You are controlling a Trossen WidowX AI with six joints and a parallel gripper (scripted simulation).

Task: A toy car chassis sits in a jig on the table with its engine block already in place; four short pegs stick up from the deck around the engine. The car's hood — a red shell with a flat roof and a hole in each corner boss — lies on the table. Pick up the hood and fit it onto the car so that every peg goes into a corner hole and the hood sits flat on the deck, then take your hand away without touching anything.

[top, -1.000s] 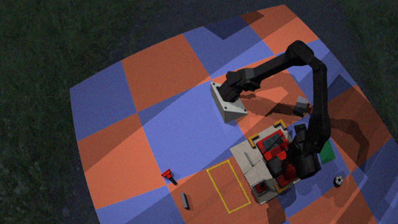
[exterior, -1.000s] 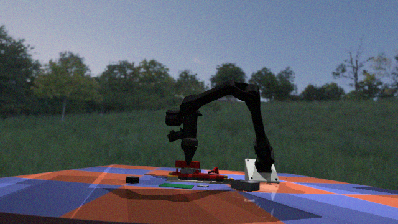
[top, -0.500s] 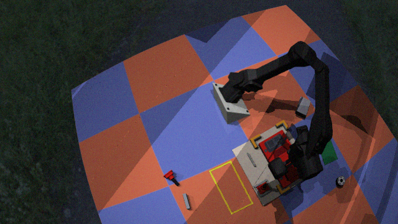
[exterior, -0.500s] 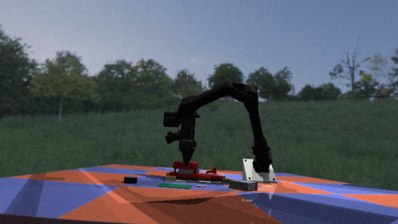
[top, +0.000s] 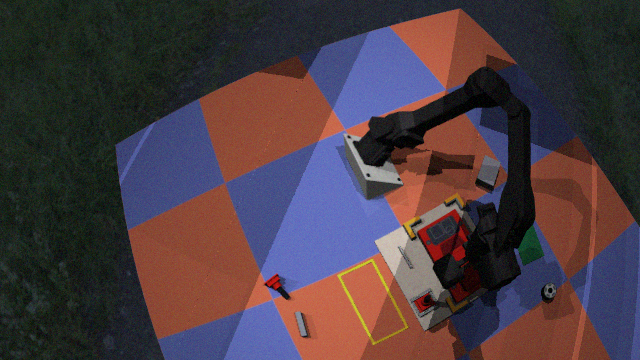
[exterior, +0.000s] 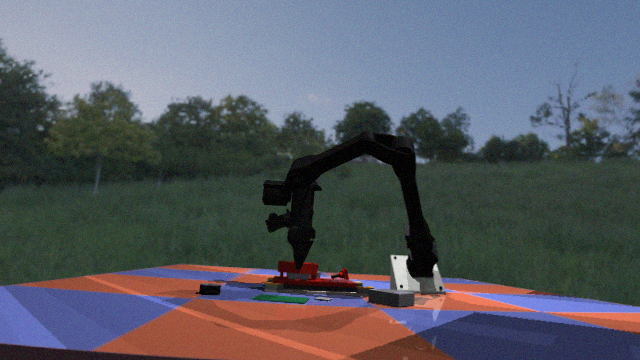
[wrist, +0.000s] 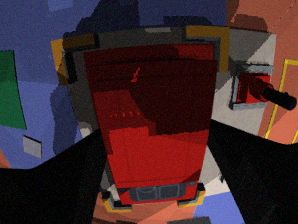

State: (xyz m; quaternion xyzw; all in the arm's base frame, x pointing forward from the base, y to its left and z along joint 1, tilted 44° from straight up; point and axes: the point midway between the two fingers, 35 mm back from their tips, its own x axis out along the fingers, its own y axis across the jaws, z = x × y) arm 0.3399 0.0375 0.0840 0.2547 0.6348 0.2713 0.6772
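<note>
The red hood is 1 cm above my gripper tip. The rest, counted from my gripper tip: green plate 3 cm ahead, 19 cm to the left, 5 cm below; grey jig 4 cm behind, 2 cm to the right, 4 cm below; grey engine block 3 cm below.
</note>
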